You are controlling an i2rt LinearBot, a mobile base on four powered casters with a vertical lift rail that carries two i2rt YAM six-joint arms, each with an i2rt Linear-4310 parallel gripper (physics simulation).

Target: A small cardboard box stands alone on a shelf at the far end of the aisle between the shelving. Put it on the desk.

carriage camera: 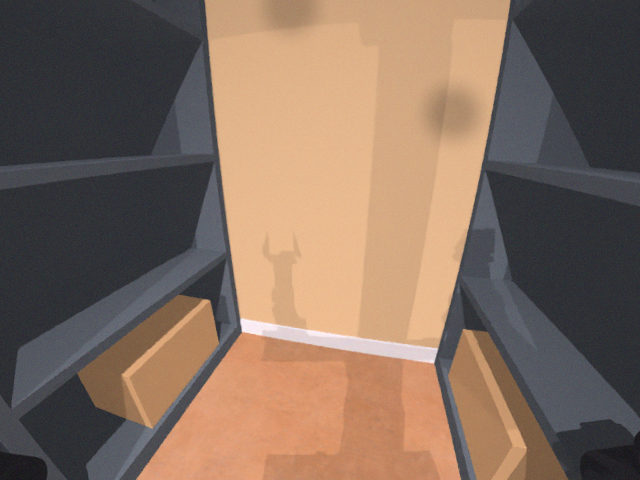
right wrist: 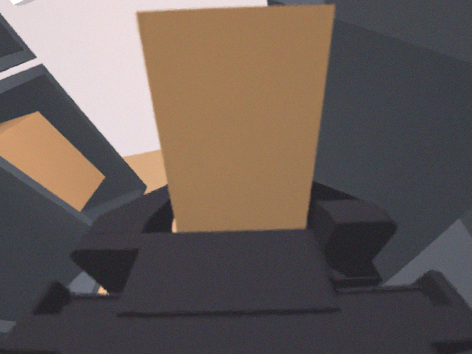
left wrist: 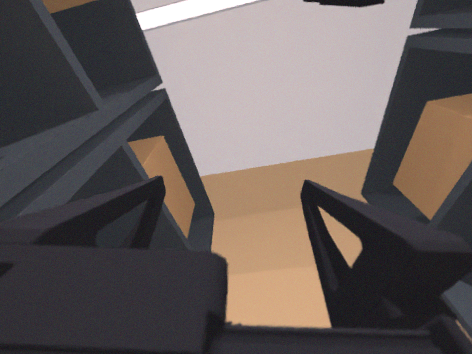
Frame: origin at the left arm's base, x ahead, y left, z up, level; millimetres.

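Seen in the pictures: left gripper, fingertip midpoint: (left wrist: pixel 232 185).
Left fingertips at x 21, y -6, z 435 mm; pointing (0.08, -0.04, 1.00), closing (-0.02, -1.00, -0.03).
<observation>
Offsets run from my left fingertips to a thing's top centre. Level surfaces: height alone.
The small cardboard box {dz +27, dx -19, dy -642 mm} (right wrist: pixel 240 120) is a plain tan block in the right wrist view, standing up between the fingers of my right gripper (right wrist: pixel 237 172), which is shut on it. The fingertips are hidden behind the box. My left gripper (left wrist: pixel 232 185) is open, with its fingers wide apart and nothing between them. In the carriage camera neither gripper's fingers show; dark arm parts show at the two lower corners. The desk does not show in these views.
Dark shelving stands close on both sides, its left shelf {dz -504 mm} (carriage camera: pixel 118 310) and right shelf (carriage camera: pixel 558 335) flanking the aisle floor {dz -1037 mm} (carriage camera: pixel 268 403). Larger cardboard boxes {dz -691, dx +678, dy +366 mm} (carriage camera: pixel 175 361) {dz -691, dx +407, dy -1005 mm} (carriage camera: pixel 480 392) lie on the low shelves. A tan wall (carriage camera: pixel 299 170) closes the aisle ahead.
</observation>
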